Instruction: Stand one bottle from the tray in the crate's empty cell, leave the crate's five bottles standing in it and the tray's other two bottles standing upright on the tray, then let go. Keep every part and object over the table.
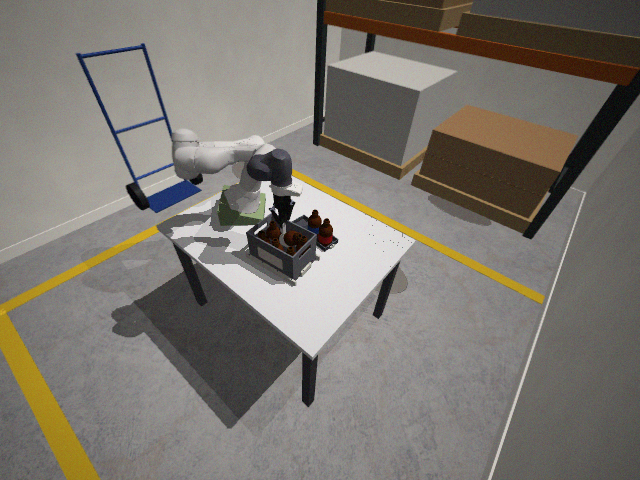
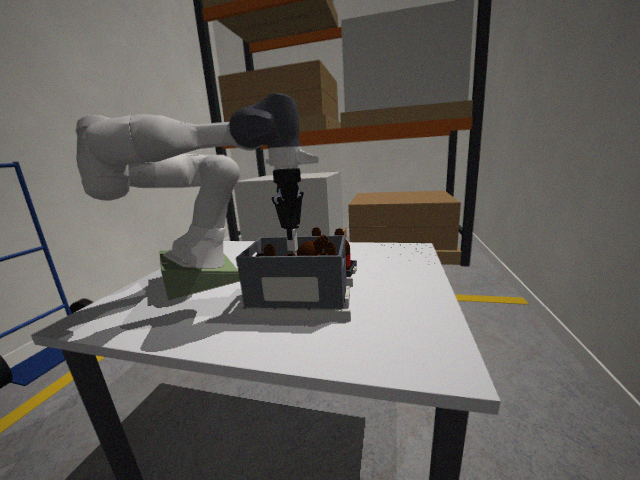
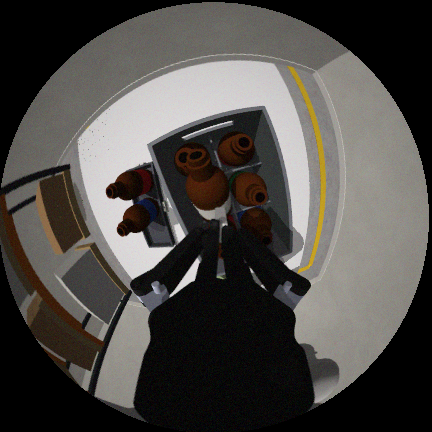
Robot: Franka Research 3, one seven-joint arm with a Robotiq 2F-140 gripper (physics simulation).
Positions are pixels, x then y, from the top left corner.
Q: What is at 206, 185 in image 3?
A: A white-banded bottle.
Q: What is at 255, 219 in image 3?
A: A blue-labelled bottle.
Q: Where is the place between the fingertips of the gripper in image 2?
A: At 292, 250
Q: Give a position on a red-labelled bottle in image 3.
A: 129, 184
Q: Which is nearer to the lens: the red-labelled bottle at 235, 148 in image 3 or the blue-labelled bottle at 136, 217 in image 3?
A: The red-labelled bottle.
